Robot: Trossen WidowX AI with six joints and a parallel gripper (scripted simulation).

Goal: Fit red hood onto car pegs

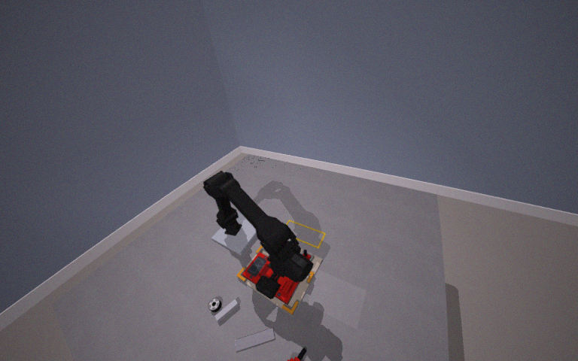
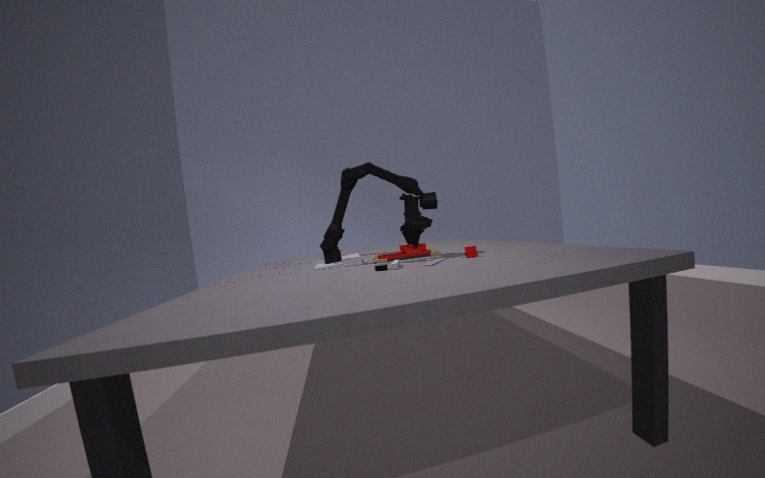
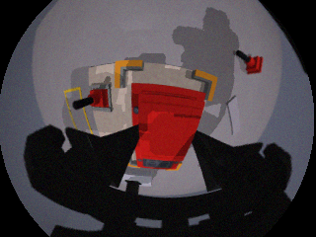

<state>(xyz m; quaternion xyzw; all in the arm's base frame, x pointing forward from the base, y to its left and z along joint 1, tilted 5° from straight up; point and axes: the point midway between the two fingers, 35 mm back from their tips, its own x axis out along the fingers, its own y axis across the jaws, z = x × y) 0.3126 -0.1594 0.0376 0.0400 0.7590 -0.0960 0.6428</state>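
The red hood lies 10 mm above my gripper tip. Also, from my gripper tip: wheel 200 mm behind, 140 mm to the right, 30 mm below; then grey engine block 10 mm to the left, 20 mm below.
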